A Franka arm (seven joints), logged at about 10 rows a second.
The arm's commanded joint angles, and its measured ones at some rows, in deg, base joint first. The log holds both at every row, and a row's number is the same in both.
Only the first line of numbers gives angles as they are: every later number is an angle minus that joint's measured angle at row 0.
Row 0, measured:
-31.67, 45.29, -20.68, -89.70, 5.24, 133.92, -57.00
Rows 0 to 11, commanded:
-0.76, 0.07, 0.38, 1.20, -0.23, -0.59, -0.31
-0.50, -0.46, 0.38, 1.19, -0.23, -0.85, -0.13
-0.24, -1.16, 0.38, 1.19, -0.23, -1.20, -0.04
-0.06, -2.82, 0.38, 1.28, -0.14, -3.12, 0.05
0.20, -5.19, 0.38, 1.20, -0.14, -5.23, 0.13
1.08, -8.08, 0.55, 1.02, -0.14, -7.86, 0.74
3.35, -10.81, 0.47, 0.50, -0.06, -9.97, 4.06
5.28, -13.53, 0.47, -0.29, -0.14, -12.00, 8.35
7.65, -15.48, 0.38, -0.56, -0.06, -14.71, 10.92
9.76, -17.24, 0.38, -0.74, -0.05, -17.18, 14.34
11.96, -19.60, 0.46, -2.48, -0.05, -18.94, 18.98
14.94, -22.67, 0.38, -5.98, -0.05, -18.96, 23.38
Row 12, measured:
11.71, -17.37, 0.72, 0.36, 0.03, -18.79, 18.33
